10 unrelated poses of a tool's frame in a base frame.
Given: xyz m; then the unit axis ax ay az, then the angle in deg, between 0 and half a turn.
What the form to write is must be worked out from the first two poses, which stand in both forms.
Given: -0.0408, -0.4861, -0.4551, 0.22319, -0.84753, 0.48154, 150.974
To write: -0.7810, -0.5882, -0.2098; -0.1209, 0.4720, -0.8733; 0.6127, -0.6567, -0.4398; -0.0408, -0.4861, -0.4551
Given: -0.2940, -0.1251, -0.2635, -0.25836, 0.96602, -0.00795, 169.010
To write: -0.8494, -0.4931, 0.1882; -0.4961, 0.8676, 0.0340; -0.1801, -0.0645, -0.9815; -0.2940, -0.1251, -0.2635
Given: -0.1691, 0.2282, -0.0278, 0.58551, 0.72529, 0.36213, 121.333
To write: 0.0011, 0.3362, 0.9418; 0.9548, 0.2796, -0.1009; -0.2972, 0.8993, -0.3207; -0.1691, 0.2282, -0.0278
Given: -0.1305, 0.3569, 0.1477, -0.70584, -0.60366, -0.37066, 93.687
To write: 0.4659, 0.8234, -0.3240; 0.0836, 0.3235, 0.9425; 0.8809, -0.4662, 0.0819; -0.1305, 0.3569, 0.1477
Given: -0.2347, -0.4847, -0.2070, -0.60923, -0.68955, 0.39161, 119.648
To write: 0.0601, 0.2876, -0.9559; 0.9682, 0.2160, 0.1259; 0.2427, -0.9331, -0.2654; -0.2347, -0.4847, -0.2070
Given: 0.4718, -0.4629, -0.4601, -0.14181, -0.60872, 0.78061, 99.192
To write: -0.1364, -0.6705, -0.7293; 0.8707, 0.2700, -0.4111; 0.4725, -0.6911, 0.5469; 0.4718, -0.4629, -0.4601
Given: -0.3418, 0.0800, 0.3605, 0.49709, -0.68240, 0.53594, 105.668
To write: 0.0438, -0.9468, -0.3187; 0.0852, 0.3214, -0.9431; 0.9954, 0.0141, 0.0947; -0.3418, 0.0800, 0.3605
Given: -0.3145, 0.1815, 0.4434, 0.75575, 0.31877, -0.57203, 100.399
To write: 0.4938, 0.8470, -0.1968; -0.2782, -0.0605, -0.9586; -0.8239, 0.5281, 0.2058; -0.3145, 0.1815, 0.4434
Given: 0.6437, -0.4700, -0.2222, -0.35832, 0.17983, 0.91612, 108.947
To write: -0.1546, -0.9518, -0.2648; 0.7811, -0.2819, 0.5571; -0.6049, -0.1207, 0.7871; 0.6437, -0.4700, -0.2222
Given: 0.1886, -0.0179, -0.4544, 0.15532, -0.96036, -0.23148, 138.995
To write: -0.7123, -0.1098, -0.6932; -0.4136, 0.8637, 0.2882; 0.5670, 0.4920, -0.6606; 0.1886, -0.0179, -0.4544
